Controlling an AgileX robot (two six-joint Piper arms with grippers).
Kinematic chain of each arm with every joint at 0, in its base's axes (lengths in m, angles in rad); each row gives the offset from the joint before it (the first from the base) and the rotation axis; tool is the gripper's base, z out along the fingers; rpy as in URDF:
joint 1: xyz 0 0 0.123 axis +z
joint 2: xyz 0 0 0 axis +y
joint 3: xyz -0.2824 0 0.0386 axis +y
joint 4: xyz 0.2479 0 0.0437 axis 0.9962 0 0.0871
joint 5: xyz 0 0 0 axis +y
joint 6: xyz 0.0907 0 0.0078 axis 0.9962 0 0.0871
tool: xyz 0 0 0 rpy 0 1.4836 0
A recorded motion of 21 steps. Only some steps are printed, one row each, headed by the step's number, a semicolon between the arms.
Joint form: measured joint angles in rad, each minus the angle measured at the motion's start. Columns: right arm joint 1, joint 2, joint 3, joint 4, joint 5, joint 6; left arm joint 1, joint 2, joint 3, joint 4, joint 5, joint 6.
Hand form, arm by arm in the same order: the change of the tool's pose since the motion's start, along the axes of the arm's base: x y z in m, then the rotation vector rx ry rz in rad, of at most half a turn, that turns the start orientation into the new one. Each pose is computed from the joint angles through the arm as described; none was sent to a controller.
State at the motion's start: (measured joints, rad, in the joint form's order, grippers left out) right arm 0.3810 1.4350 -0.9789 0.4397 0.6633 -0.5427; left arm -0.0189 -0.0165 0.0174 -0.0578 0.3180 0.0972
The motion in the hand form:
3: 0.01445 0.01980 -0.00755 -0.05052 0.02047 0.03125; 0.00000 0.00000 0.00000 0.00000 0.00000 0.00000
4: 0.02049 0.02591 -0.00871 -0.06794 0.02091 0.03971; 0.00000 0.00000 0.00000 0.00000 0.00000 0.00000
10: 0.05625 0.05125 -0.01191 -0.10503 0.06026 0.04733; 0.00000 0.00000 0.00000 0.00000 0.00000 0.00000
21: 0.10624 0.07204 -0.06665 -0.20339 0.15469 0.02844; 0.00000 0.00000 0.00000 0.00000 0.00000 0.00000
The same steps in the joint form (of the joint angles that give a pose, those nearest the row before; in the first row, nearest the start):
3: 0.0544 0.0907 -0.0754 -0.0803 0.0078 0.0677; 0.0000 0.0000 0.0000 0.0000 0.0000 0.0000
4: 0.0681 0.1214 -0.1078 -0.1092 0.0132 0.0888; 0.0000 0.0000 0.0000 0.0000 0.0000 0.0000
10: 0.0940 0.2828 -0.3046 -0.1736 0.0895 0.1626; 0.0000 0.0000 0.0000 0.0000 0.0000 0.0000
21: 0.0949 0.5513 -0.4964 -0.2598 0.1303 0.2318; 0.0000 0.0000 0.0000 0.0000 0.0000 0.0000

